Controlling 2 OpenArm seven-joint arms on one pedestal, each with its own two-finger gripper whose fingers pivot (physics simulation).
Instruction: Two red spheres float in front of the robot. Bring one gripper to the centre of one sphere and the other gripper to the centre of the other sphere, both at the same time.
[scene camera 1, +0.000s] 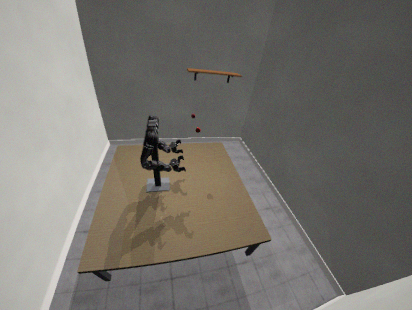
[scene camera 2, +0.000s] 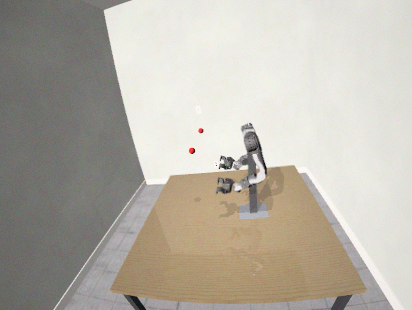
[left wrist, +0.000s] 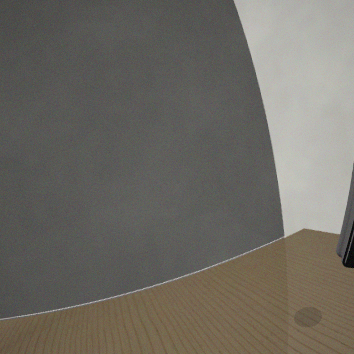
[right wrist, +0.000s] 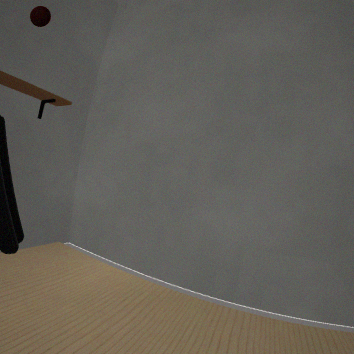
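Observation:
Two small red spheres float apart in the air. In scene camera 1, one red sphere (scene camera 1: 193, 116) is above and slightly left of the other red sphere (scene camera 1: 198, 130). In scene camera 2, the smaller-looking red sphere (scene camera 2: 200, 130) is above and right of the larger-looking red sphere (scene camera 2: 192, 150). One red sphere (right wrist: 40, 16) shows at the top left of the right wrist view; none shows in the left wrist view. My left gripper (scene camera 1: 182, 146) (scene camera 2: 218, 186) and my right gripper (scene camera 1: 184, 164) (scene camera 2: 219, 162) are open and empty, lower than both spheres and closer to the pedestal.
The wooden table (scene camera 1: 225, 220) (scene camera 2: 165, 260) lies below the arms. The pedestal base (scene camera 1: 158, 185) (scene camera 2: 254, 212) stands on it. An orange wall shelf (scene camera 1: 215, 73) (right wrist: 30, 89) hangs behind. A round shadow (scene camera 1: 210, 196) (scene camera 2: 197, 199) (left wrist: 308, 317) lies on the table.

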